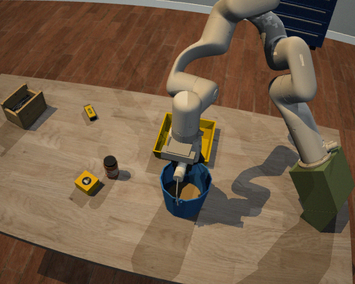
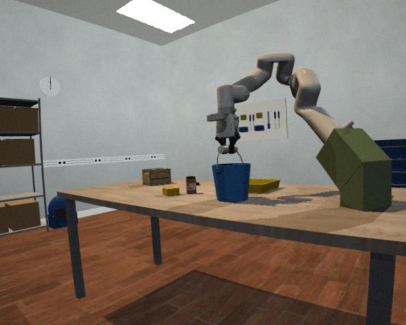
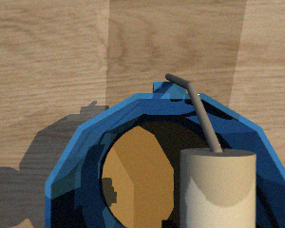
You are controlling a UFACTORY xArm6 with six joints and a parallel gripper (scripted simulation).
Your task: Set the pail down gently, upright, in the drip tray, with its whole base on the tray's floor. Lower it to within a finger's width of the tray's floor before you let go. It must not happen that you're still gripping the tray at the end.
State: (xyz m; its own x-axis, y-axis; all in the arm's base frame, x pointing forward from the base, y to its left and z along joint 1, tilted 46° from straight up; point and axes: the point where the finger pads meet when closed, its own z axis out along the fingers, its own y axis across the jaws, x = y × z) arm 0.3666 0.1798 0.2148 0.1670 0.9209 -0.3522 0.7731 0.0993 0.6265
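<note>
Now: hand 10 mm past the blue pail and 90 mm above it. Round my hand: pail handle (10 mm behind, 30 mm below); yellow drip tray (10 mm behind, 280 mm to the right, 210 mm below).
</note>
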